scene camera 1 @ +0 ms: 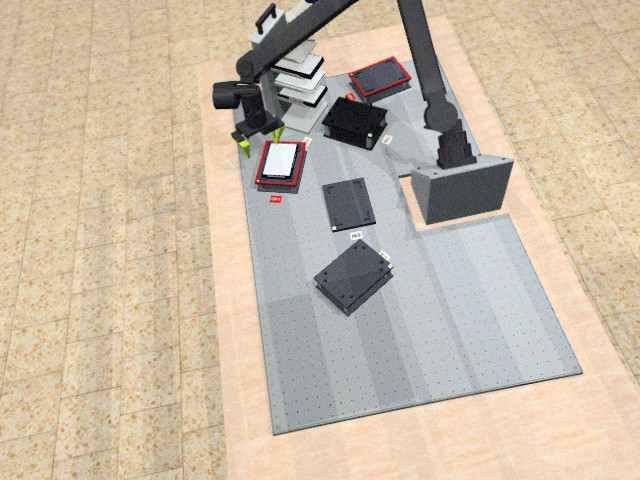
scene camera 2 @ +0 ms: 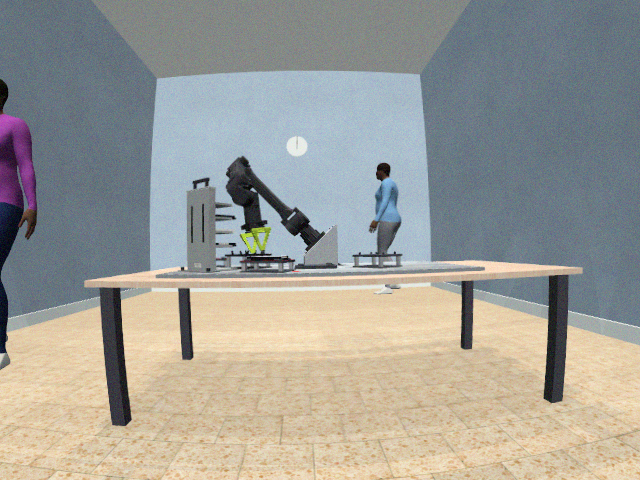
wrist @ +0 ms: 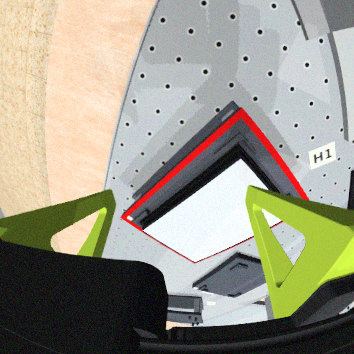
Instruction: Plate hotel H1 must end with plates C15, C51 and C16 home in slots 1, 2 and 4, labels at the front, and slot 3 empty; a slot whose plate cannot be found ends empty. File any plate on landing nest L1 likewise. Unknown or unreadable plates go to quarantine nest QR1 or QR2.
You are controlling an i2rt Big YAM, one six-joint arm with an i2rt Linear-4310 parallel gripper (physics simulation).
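Places are measured from the arm's base along level axes (x left, y back, z up), in millimetres.
Where they show: gripper, fingertip midpoint: (scene camera 1: 262, 150) (scene camera 2: 257, 252) (wrist: 178, 195); arm's base, link origin: (scene camera 1: 456, 164) (scene camera 2: 316, 242).
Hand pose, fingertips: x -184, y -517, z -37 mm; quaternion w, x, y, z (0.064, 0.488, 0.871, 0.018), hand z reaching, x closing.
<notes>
Each offset is from my fingertips to the top centre of the thing. "spot": to the spot under its first point.
My gripper (scene camera 1: 262, 148) (scene camera 2: 257, 251) (wrist: 178, 195) is open and empty, above and beside a red-rimmed quarantine nest {dx +27, dy +47, dz -24 mm} (scene camera 1: 301, 165) (wrist: 180, 172). A white-topped plate with dark sides {dx +27, dy +48, dz -16 mm} (scene camera 1: 280, 159) (wrist: 205, 215) lies on that nest; its label does not show. The nest's red tag {spot: dx +127, dy +20, dz -69 mm} (scene camera 1: 275, 198) is too blurred to read fully. Hotel H1 (scene camera 1: 305, 117) (scene camera 2: 200, 232) stands behind, with its tag {spot: dx -79, dy +129, dz -70 mm} (wrist: 322, 155) in the wrist view. Its stacked levels show white surfaces, two with black edges; plate labels and exact slots cannot be read. A second red-rimmed nest {dx -278, dy +385, dz -24 mm} (scene camera 1: 379, 77) holds no visible plate. L1 cannot be identified.
A black raised stand (scene camera 1: 354, 114) is right of the hotel. A low dark nest {dx +188, dy +225, dz -52 mm} (scene camera 1: 348, 204) lies mid-board, and a dark raised platform {dx +434, dy +209, dz -10 mm} (scene camera 1: 354, 276) sits turned in front of it. The grey arm base (scene camera 1: 465, 193) is at the right. Two people stand beyond the table (scene camera 2: 330, 281).
</notes>
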